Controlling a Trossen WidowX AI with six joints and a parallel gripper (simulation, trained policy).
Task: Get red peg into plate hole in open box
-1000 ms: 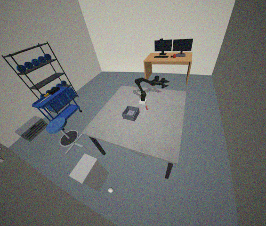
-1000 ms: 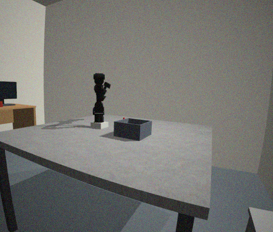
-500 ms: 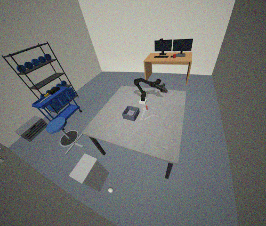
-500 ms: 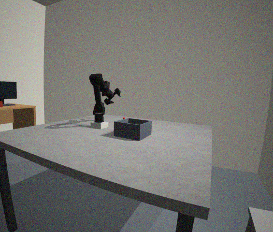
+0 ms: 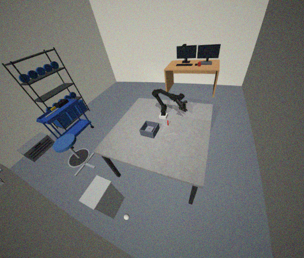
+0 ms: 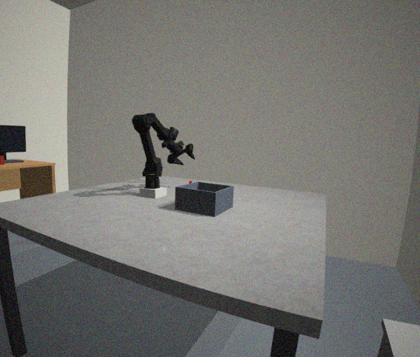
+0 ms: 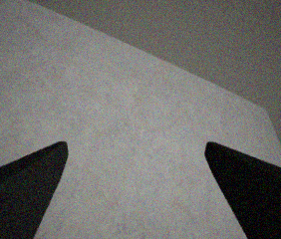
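Now: gripper tip 230 mm to the left of the red peg, 120 mm above it and 100 mm short of it. The rest, counted from my gripper tip: grey box: 450 mm to the right, 250 mm ahead, 140 mm below; then plate: 450 mm to the right, 250 mm ahead, 120 mm below.
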